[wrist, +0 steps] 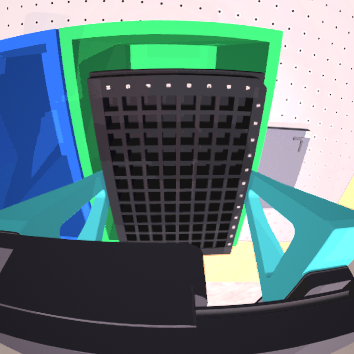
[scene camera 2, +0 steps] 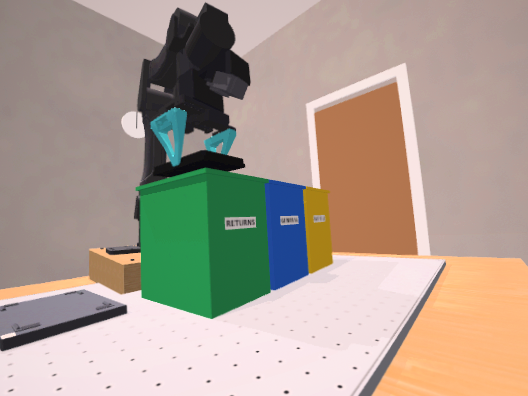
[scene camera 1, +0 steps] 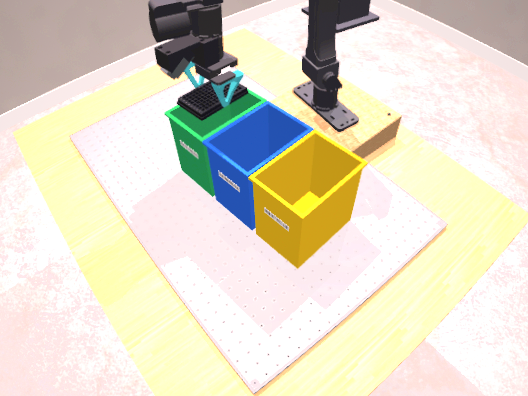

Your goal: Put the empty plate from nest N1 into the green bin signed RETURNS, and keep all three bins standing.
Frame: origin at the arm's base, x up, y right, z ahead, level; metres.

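Where they show: gripper, fingertip midpoint: [wrist: 176, 176] [scene camera 1: 212, 97]; arm's base, origin of the base link: [scene camera 1: 324, 105].
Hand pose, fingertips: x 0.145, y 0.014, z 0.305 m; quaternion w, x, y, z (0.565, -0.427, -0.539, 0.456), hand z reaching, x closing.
Observation:
Each offset is from my fingertips to the centre of the thing. "*": to the spot under its first point. Level surfaces: height alone.
My gripper [scene camera 1: 213, 95] [scene camera 2: 198, 157] [wrist: 176, 176] is shut on a black plate {dx +0.005, dy +0.001, dz -0.001 m} [scene camera 1: 196, 102] [scene camera 2: 212, 161] [wrist: 184, 164] with a grid of empty-looking wells, its teal fingers on the two long sides. The plate is roughly level, at or slightly above the rim of the green bin {dx -0.111, dy -0.005, dz -0.003 m} [scene camera 1: 199, 170] [scene camera 2: 175, 240] [wrist: 175, 28]. I cannot tell whether it touches the rim. The bin's sign {* dx -0.089, dy -0.020, dz +0.081 m} [scene camera 2: 240, 222] reads RETURNS. The blue bin {dx -0.111, dy -0.134, dz -0.030 m} [scene camera 1: 234, 207] [scene camera 2: 286, 250] [wrist: 22, 100] and yellow bin {dx -0.111, dy -0.264, dz -0.056 m} [scene camera 1: 327, 215] [scene camera 2: 317, 245] stand upright in a row beside it.
A flat grey nest {dx -0.194, dy +0.181, dz -0.076 m} [scene camera 2: 60, 310] [wrist: 287, 155] with corner brackets lies on the perforated white board {dx -0.201 m} [scene camera 1: 220, 300] [scene camera 2: 250, 360], beside the green bin. Its label cannot be read. The arm's base sits on a wooden block [scene camera 1: 375, 140] [scene camera 2: 106, 270] behind the bins.

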